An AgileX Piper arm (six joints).
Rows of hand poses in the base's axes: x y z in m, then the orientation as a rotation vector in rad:
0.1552 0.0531 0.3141 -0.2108 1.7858 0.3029
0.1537 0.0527 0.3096 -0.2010 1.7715 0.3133
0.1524 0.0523 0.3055 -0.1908 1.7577 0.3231
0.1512 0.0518 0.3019 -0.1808 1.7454 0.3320
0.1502 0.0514 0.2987 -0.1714 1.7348 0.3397
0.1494 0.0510 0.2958 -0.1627 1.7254 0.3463
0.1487 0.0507 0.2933 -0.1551 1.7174 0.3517
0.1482 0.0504 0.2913 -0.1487 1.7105 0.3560
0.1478 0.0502 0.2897 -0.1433 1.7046 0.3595
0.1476 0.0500 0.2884 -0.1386 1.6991 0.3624
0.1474 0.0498 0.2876 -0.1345 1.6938 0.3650
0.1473 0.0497 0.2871 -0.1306 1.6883 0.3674
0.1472 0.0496 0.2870 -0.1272 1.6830 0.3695
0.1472 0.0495 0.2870 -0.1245 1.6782 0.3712
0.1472 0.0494 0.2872 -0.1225 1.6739 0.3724
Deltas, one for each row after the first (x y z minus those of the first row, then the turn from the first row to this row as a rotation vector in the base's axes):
-0.0015 -0.0004 -0.0045 0.0146 -0.0118 -0.0010
-0.0028 -0.0008 -0.0086 0.0289 -0.0231 -0.0025
-0.0040 -0.0013 -0.0122 0.0423 -0.0330 -0.0044
-0.0050 -0.0017 -0.0154 0.0544 -0.0415 -0.0066
-0.0058 -0.0021 -0.0183 0.0651 -0.0489 -0.0088
-0.0065 -0.0024 -0.0208 0.0743 -0.0553 -0.0110
-0.0070 -0.0027 -0.0228 0.0818 -0.0608 -0.0130
-0.0074 -0.0029 -0.0244 0.0882 -0.0656 -0.0147
-0.0076 -0.0031 -0.0257 0.0936 -0.0701 -0.0163
-0.0078 -0.0033 -0.0265 0.0986 -0.0745 -0.0177
-0.0079 -0.0034 -0.0270 0.1033 -0.0791 -0.0190
-0.0080 -0.0035 -0.0271 0.1075 -0.0837 -0.0201
-0.0080 -0.0036 -0.0271 0.1110 -0.0878 -0.0210
-0.0080 -0.0037 -0.0269 0.1137 -0.0916 -0.0217

